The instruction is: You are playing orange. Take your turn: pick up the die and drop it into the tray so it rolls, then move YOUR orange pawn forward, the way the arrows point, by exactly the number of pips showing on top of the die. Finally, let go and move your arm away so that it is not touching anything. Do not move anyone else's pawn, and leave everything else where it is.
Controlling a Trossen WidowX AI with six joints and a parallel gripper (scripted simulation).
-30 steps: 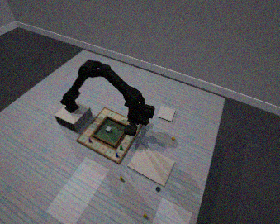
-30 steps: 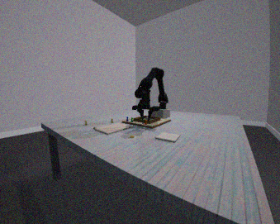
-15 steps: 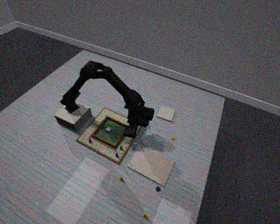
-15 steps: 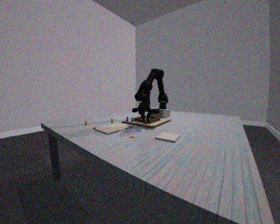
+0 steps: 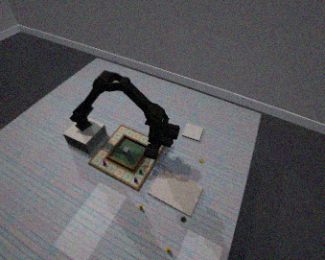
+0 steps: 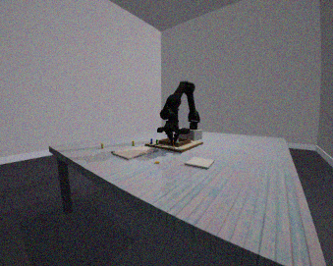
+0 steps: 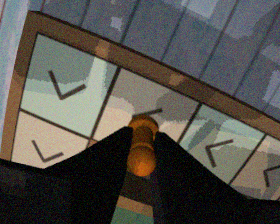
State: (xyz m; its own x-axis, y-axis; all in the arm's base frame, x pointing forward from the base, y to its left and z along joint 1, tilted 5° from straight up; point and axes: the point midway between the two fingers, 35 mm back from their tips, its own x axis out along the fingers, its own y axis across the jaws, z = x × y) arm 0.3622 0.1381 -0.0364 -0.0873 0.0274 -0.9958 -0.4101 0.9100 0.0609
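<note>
Now: the white die 11 cm behind my gripper tip and 9 cm to the right of it. Also, from my gripper tip: green tray 10 cm behind, 9 cm to the right, 2 cm below; then orange pawn right at my gripper tip; then green pawn 13 cm to the right, 2 cm ahead.
</note>
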